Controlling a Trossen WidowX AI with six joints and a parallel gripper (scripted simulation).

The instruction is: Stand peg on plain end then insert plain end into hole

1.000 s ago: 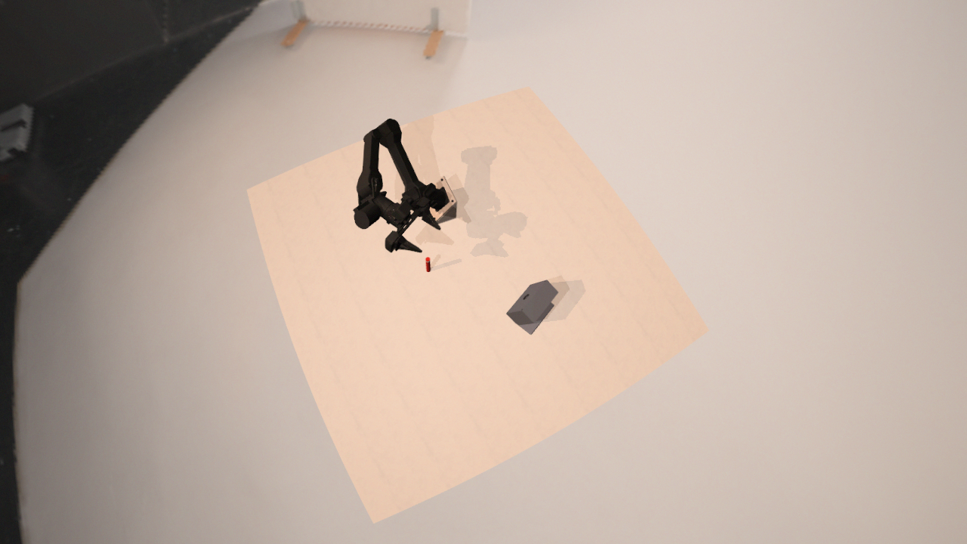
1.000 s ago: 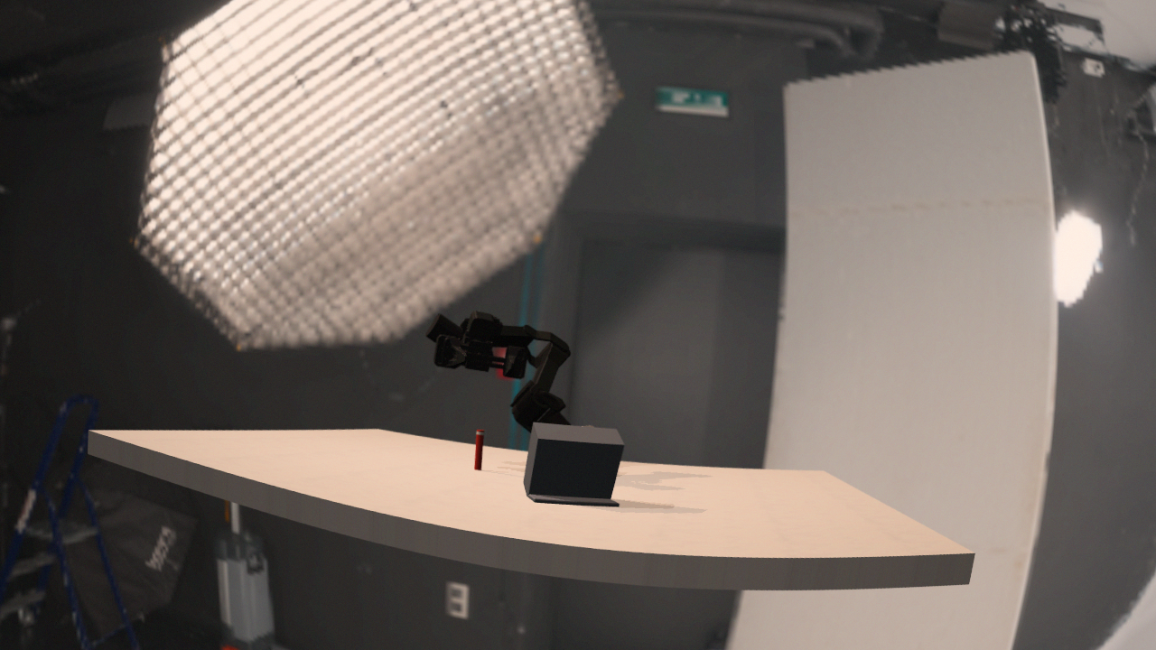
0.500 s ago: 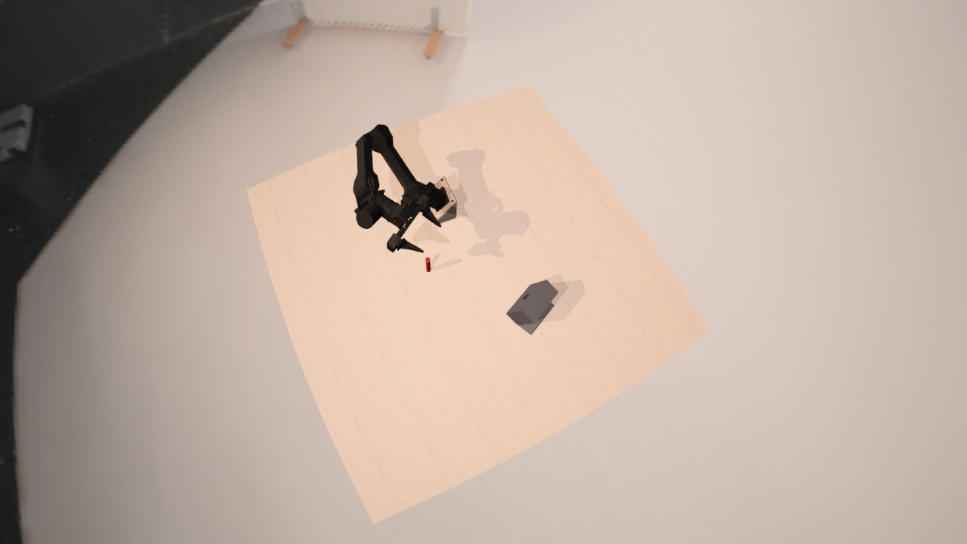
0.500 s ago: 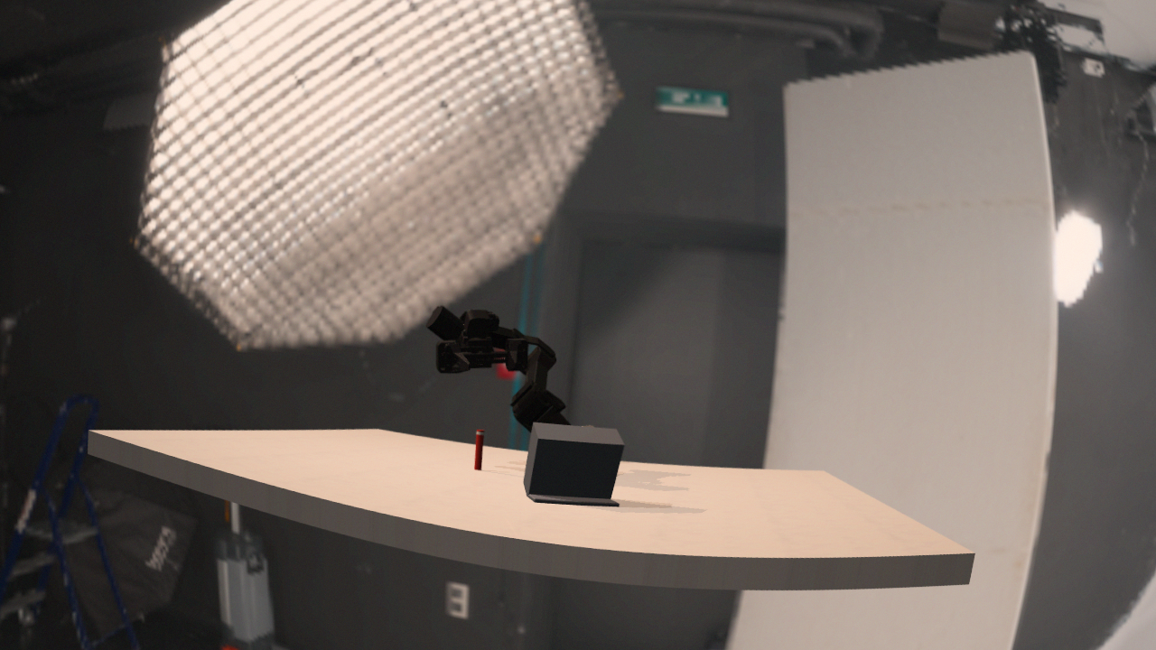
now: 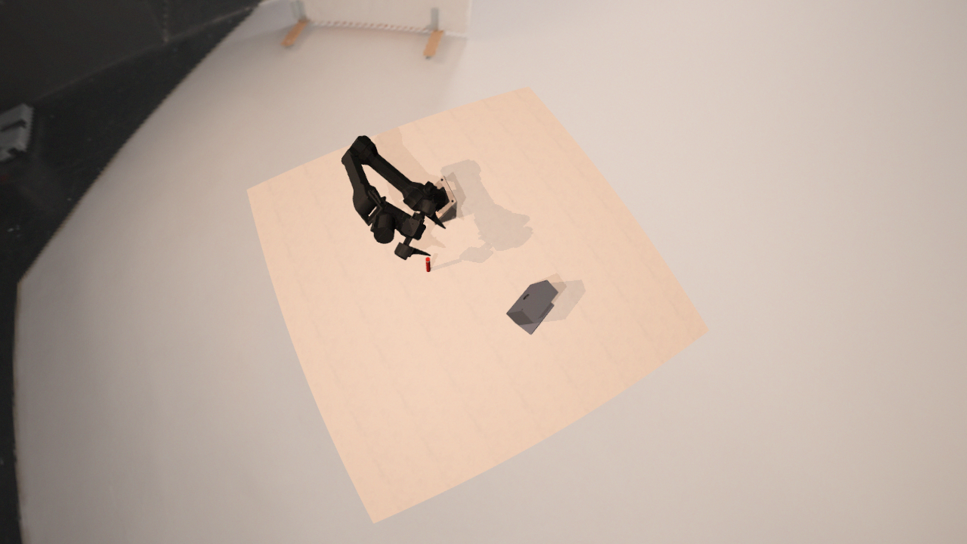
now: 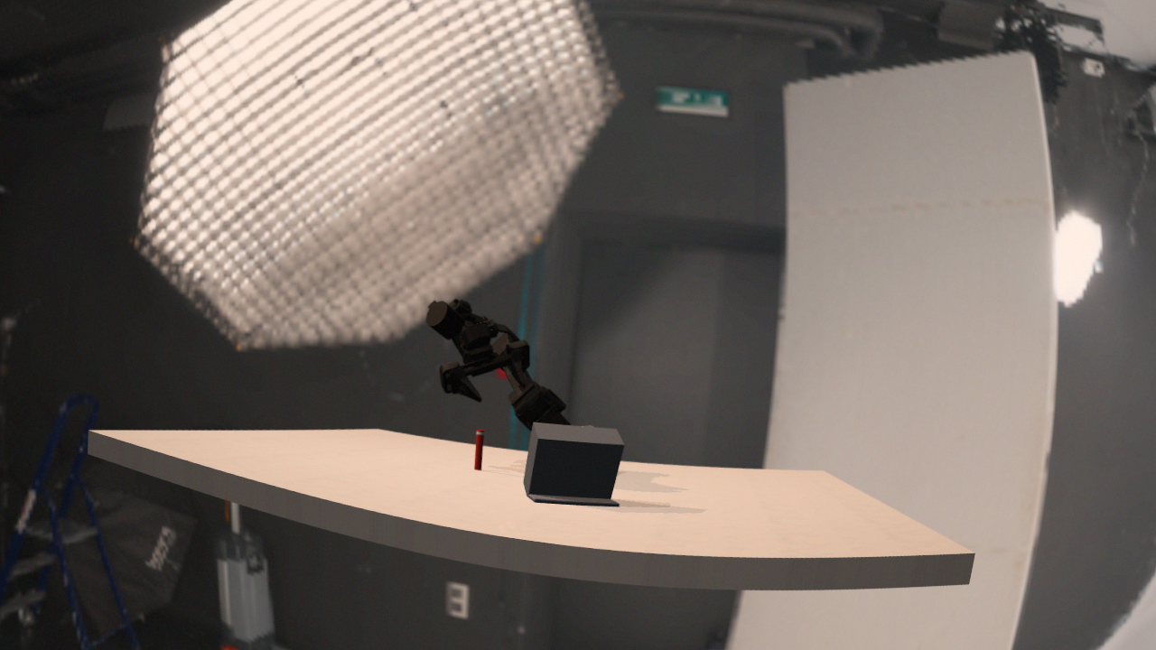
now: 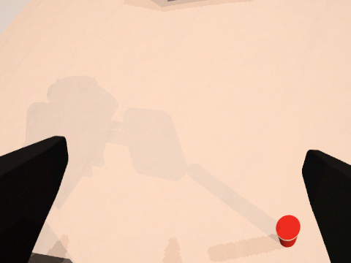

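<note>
My gripper tip is now 10 mm short of the red peg, 40 mm to the left of it and 100 mm above it. The rest, counted from my gripper tip: dark grey sloped panel: 240 mm ahead, 220 mm to the left, 100 mm below.
</note>
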